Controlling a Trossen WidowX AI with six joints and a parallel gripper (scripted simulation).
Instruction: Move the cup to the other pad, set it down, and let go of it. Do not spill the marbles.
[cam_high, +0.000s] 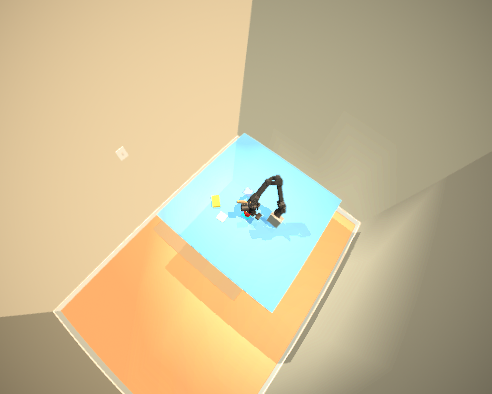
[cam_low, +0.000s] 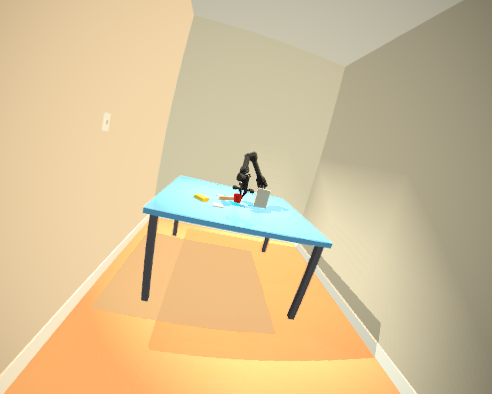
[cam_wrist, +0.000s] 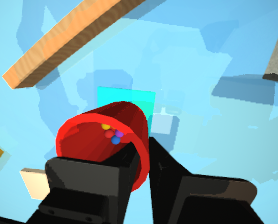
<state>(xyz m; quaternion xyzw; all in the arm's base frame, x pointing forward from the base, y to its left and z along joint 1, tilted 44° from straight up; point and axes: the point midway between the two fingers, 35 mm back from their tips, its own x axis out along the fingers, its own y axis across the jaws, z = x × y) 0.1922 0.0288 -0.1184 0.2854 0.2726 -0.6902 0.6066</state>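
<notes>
Right now my gripper tip is 6 cm above the cyan pad and 3 cm short of it. Also, from my gripper tip: yellow block 34 cm ahead, 7 cm to the left, 4 cm below; long wooden bar 10 cm to the right, 9 cm ahead, 5 cm below.
</notes>
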